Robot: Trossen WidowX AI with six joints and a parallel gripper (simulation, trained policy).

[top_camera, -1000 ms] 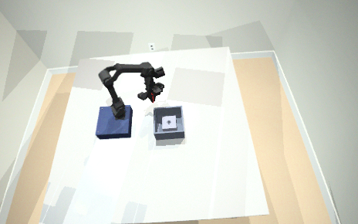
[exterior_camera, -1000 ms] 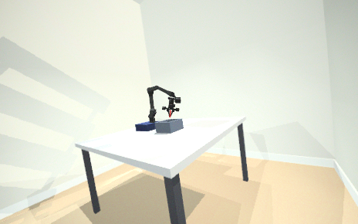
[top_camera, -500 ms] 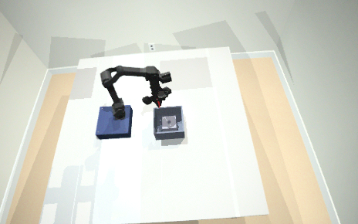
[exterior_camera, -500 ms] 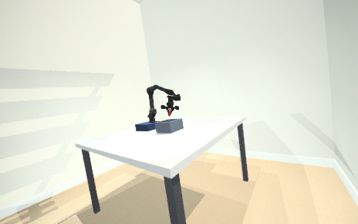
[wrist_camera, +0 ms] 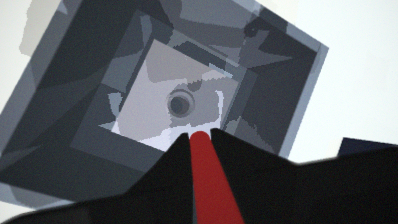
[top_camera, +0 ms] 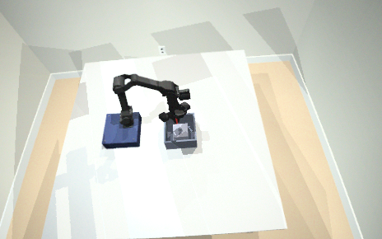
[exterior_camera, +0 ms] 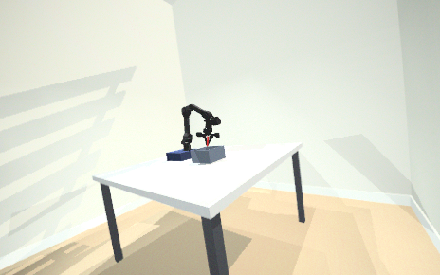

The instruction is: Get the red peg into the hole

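My gripper tip is now 1 cm to the right of the red peg and 3 cm below it. From my gripper tip the other things lie so: pale plate 1 cm ahead, 2 cm to the right, 7 cm below; grey box 1 cm ahead, 2 cm to the right, 9 cm below.
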